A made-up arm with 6 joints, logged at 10 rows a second.
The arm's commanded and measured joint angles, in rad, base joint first. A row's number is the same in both.
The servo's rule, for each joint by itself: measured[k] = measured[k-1] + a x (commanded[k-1-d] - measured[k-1]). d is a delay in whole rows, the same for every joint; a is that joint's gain. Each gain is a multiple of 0.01, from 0.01 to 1. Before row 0 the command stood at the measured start. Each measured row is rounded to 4 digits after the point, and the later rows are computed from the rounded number. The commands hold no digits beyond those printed.
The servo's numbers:
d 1
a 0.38 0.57 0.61 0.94 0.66 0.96
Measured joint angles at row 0:
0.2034, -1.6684, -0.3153, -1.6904, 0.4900, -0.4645
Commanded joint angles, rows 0 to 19:
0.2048, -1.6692, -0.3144, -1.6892, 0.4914, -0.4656
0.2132, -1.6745, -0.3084, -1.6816, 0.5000, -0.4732
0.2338, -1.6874, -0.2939, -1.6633, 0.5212, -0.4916
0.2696, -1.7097, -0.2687, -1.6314, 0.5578, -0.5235
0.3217, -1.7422, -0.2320, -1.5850, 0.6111, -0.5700
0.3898, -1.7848, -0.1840, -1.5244, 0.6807, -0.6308
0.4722, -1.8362, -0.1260, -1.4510, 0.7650, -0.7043
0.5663, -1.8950, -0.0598, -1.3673, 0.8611, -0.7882
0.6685, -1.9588, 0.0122, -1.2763, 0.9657, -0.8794
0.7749, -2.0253, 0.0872, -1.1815, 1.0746, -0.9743
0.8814, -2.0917, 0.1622, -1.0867, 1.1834, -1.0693
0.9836, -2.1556, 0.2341, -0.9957, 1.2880, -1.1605
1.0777, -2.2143, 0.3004, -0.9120, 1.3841, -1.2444
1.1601, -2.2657, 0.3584, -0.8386, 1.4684, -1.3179
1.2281, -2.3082, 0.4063, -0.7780, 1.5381, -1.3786
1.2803, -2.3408, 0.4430, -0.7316, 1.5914, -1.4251
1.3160, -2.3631, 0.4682, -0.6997, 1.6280, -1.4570
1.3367, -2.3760, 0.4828, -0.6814, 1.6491, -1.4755
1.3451, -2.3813, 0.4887, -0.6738, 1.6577, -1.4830
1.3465, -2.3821, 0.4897, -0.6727, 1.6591, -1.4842
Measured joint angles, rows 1 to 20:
0.2034, -1.6684, -0.3153, -1.6904, 0.4900, -0.4645
0.2039, -1.6689, -0.3148, -1.6893, 0.4909, -0.4656
0.2074, -1.6721, -0.3109, -1.6821, 0.4969, -0.4729
0.2174, -1.6808, -0.3005, -1.6644, 0.5129, -0.4909
0.2372, -1.6973, -0.2811, -1.6334, 0.5425, -0.5222
0.2693, -1.7229, -0.2511, -1.5879, 0.5878, -0.5681
0.3151, -1.7582, -0.2102, -1.5282, 0.6491, -0.6283
0.3748, -1.8027, -0.1588, -1.4556, 0.7256, -0.7013
0.4476, -1.8553, -0.0984, -1.3726, 0.8150, -0.7847
0.5315, -1.9143, -0.0309, -1.2821, 0.9145, -0.8756
0.6240, -1.9776, 0.0411, -1.1875, 1.0202, -0.9704
0.7218, -2.0426, 0.1150, -1.0927, 1.1279, -1.0653
0.8213, -2.1070, 0.1877, -1.0015, 1.2336, -1.1567
0.9187, -2.1682, 0.2564, -0.9174, 1.3329, -1.2409
1.0104, -2.2238, 0.3186, -0.8433, 1.4223, -1.3148
1.0931, -2.2719, 0.3721, -0.7819, 1.4987, -1.3760
1.1642, -2.3112, 0.4153, -0.7346, 1.5599, -1.4231
1.2219, -2.3408, 0.4476, -0.7018, 1.6048, -1.4556
1.2655, -2.3609, 0.4691, -0.6826, 1.6340, -1.4747
1.2957, -2.3725, 0.4811, -0.6743, 1.6496, -1.4827

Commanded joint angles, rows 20 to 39:
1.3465, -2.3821, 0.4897, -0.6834, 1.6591, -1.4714
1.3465, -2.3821, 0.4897, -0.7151, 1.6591, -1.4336
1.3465, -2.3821, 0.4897, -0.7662, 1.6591, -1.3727
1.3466, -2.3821, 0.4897, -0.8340, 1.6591, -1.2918
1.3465, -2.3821, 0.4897, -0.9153, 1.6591, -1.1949
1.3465, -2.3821, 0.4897, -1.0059, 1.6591, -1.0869
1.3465, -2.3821, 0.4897, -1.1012, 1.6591, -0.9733
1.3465, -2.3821, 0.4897, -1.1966, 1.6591, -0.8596
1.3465, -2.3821, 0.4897, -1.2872, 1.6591, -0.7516
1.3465, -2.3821, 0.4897, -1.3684, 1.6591, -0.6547
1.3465, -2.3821, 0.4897, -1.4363, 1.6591, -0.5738
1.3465, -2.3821, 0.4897, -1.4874, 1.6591, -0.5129
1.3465, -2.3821, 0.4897, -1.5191, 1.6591, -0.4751
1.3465, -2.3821, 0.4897, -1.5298, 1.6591, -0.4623
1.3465, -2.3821, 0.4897, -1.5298, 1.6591, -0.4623
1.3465, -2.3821, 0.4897, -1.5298, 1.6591, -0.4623
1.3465, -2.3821, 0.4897, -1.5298, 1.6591, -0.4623
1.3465, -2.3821, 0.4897, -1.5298, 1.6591, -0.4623
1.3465, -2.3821, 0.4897, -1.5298, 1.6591, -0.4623
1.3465, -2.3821, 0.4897, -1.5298, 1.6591, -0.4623
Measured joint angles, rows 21 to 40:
1.3150, -2.3780, 0.4863, -0.6728, 1.6559, -1.4841
1.3270, -2.3803, 0.4884, -0.6828, 1.6580, -1.4719
1.3344, -2.3813, 0.4892, -0.7132, 1.6587, -1.4351
1.3390, -2.3818, 0.4895, -0.7630, 1.6590, -1.3752
1.3419, -2.3820, 0.4896, -0.8297, 1.6591, -1.2951
1.3436, -2.3821, 0.4897, -0.9102, 1.6591, -1.1989
1.3447, -2.3821, 0.4897, -1.0002, 1.6591, -1.0914
1.3454, -2.3821, 0.4897, -1.0951, 1.6591, -0.9780
1.3458, -2.3821, 0.4897, -1.1905, 1.6591, -0.8643
1.3461, -2.3821, 0.4897, -1.2814, 1.6591, -0.7561
1.3463, -2.3821, 0.4897, -1.3632, 1.6591, -0.6588
1.3464, -2.3821, 0.4897, -1.4319, 1.6591, -0.5772
1.3464, -2.3821, 0.4897, -1.4841, 1.6591, -0.5155
1.3464, -2.3821, 0.4897, -1.5170, 1.6591, -0.4767
1.3464, -2.3821, 0.4897, -1.5290, 1.6591, -0.4629
1.3464, -2.3821, 0.4897, -1.5298, 1.6591, -0.4623
1.3464, -2.3821, 0.4897, -1.5298, 1.6591, -0.4623
1.3464, -2.3821, 0.4897, -1.5298, 1.6591, -0.4623
1.3464, -2.3821, 0.4897, -1.5298, 1.6591, -0.4623
1.3464, -2.3821, 0.4897, -1.5298, 1.6591, -0.4623

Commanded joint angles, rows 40 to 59:
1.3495, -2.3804, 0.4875, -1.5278, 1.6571, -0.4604
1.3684, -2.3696, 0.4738, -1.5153, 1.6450, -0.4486
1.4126, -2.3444, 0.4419, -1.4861, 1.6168, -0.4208
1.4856, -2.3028, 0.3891, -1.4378, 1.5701, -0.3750
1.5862, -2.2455, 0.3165, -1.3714, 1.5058, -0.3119
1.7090, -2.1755, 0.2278, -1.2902, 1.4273, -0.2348
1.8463, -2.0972, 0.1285, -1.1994, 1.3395, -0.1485
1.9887, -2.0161, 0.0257, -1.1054, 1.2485, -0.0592
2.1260, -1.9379, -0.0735, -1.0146, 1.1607, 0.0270
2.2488, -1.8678, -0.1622, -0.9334, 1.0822, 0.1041
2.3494, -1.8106, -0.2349, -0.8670, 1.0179, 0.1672
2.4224, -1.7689, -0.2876, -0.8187, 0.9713, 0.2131
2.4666, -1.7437, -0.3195, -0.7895, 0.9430, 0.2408
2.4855, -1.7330, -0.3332, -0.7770, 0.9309, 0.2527
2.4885, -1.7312, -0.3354, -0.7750, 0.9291, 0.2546
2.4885, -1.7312, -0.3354, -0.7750, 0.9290, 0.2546
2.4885, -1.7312, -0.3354, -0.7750, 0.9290, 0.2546
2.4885, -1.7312, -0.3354, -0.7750, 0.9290, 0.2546
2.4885, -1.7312, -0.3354, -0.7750, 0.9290, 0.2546
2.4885, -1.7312, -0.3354, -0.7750, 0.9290, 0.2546
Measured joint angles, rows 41 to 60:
1.3464, -2.3821, 0.4897, -1.5298, 1.6591, -0.4623
1.3476, -2.3811, 0.4884, -1.5279, 1.6578, -0.4605
1.3555, -2.3745, 0.4795, -1.5161, 1.6494, -0.4491
1.3772, -2.3573, 0.4566, -1.4879, 1.6279, -0.4219
1.4184, -2.3262, 0.4154, -1.4408, 1.5898, -0.3769
1.4822, -2.2802, 0.3551, -1.3756, 1.5344, -0.3145
1.5684, -2.2205, 0.2774, -1.2953, 1.4637, -0.2380
1.6740, -2.1502, 0.1866, -1.2052, 1.3817, -0.1521
1.7936, -2.0738, 0.0885, -1.1114, 1.2938, -0.0629
1.9199, -1.9963, -0.0103, -1.0204, 1.2060, 0.0234
2.0449, -1.9231, -0.1030, -0.9386, 1.1243, 0.1009
2.1606, -1.8590, -0.1835, -0.8713, 1.0541, 0.1645
2.2601, -1.8076, -0.2470, -0.8219, 0.9995, 0.2112
2.3386, -1.7712, -0.2912, -0.7914, 0.9622, 0.2396
2.3944, -1.7494, -0.3168, -0.7779, 0.9415, 0.2522
2.4302, -1.7390, -0.3281, -0.7752, 0.9333, 0.2545
2.4524, -1.7346, -0.3326, -0.7750, 0.9305, 0.2546
2.4661, -1.7327, -0.3343, -0.7750, 0.9295, 0.2546
2.4746, -1.7318, -0.3350, -0.7750, 0.9292, 0.2546
2.4799, -1.7315, -0.3352, -0.7750, 0.9291, 0.2546

